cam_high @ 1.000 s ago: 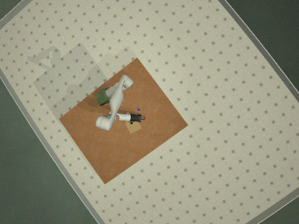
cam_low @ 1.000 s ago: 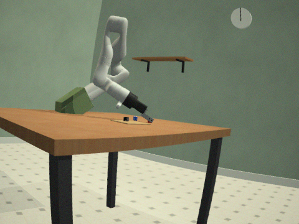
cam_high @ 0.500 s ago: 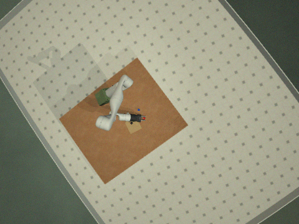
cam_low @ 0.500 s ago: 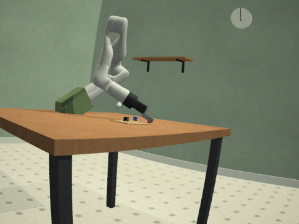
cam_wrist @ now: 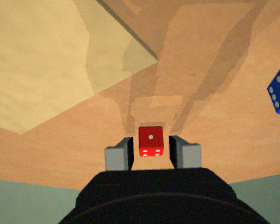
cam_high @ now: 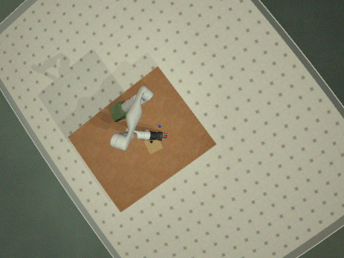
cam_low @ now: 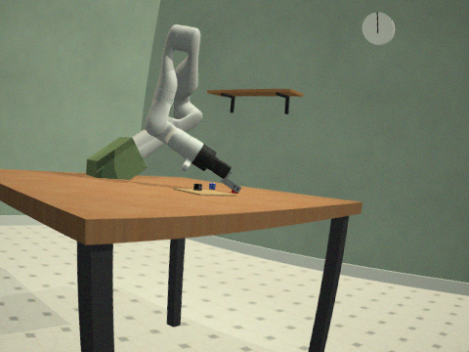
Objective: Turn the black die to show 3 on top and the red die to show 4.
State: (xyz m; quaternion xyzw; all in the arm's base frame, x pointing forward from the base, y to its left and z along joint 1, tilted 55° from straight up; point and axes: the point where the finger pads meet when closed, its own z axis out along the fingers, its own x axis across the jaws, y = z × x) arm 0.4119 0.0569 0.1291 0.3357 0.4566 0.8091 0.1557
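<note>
Now: hand 10 mm above the red die. Round my hand: tan mat (140 mm to the right, 20 mm below); blue die (110 mm behind, 10 mm below); black die (30 mm behind, 140 mm to the right, 10 mm below).
</note>
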